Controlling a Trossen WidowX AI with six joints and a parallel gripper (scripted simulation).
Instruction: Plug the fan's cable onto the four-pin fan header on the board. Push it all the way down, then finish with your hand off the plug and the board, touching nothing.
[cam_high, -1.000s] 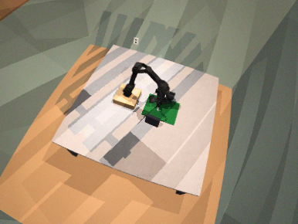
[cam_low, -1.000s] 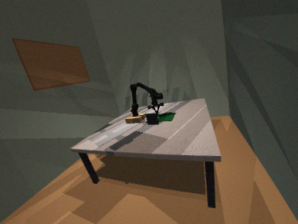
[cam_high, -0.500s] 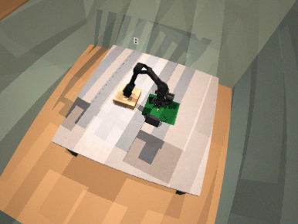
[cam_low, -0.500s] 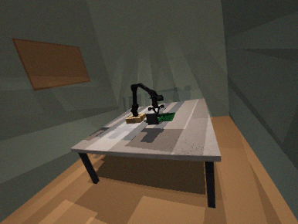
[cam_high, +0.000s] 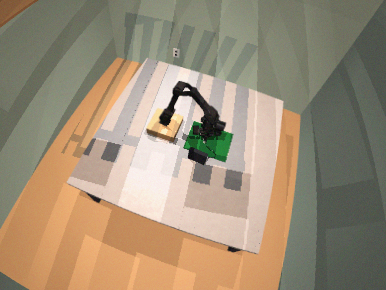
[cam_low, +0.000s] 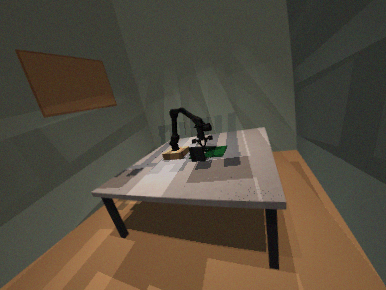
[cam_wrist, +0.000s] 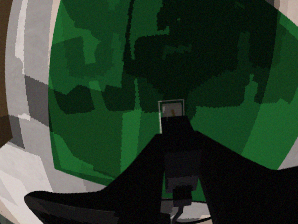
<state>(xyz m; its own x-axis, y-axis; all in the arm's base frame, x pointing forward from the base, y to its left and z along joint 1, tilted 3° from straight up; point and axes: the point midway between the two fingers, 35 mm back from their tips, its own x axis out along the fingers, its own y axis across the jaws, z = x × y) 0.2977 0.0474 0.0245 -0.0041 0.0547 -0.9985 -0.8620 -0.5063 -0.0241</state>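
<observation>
Right now the black fan plug is 10 mm above my gripper tip. From my gripper tip the other things lie so: green circuit board 30 mm ahead, 20 mm to the left, 60 mm below; then black fan 30 mm ahead, 160 mm to the right, 20 mm above; then four-pin fan header 40 mm below.
</observation>
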